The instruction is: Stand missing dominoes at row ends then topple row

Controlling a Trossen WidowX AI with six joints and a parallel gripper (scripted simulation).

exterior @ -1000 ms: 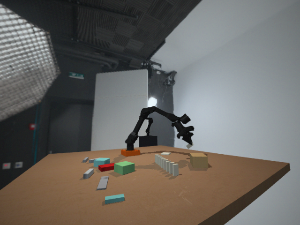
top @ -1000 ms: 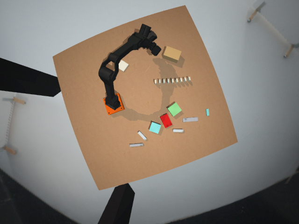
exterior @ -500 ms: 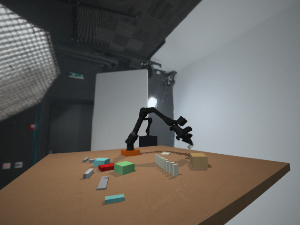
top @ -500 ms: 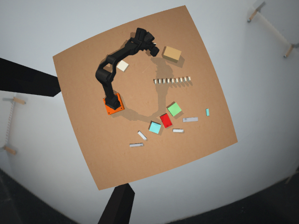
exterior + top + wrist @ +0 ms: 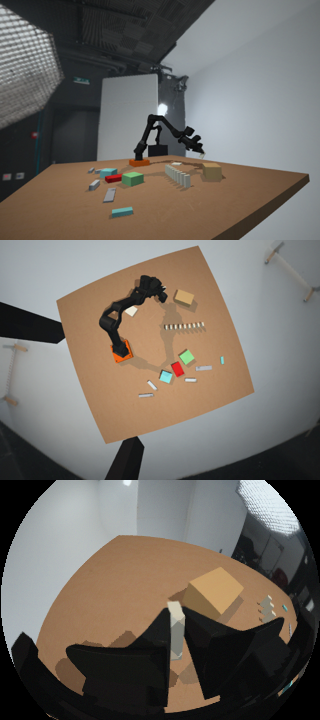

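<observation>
Now: the tan box 100 mm to the right of my gripper tip, 100 mm ahead of it and 80 mm below it. The rest, counted from my gripper tip: green block: 490 mm to the right, 100 mm behind, 90 mm below; red block: 530 mm to the right, 190 mm behind, 100 mm below; cream tile: 280 mm behind, 110 mm below, 20 mm to the left.
</observation>
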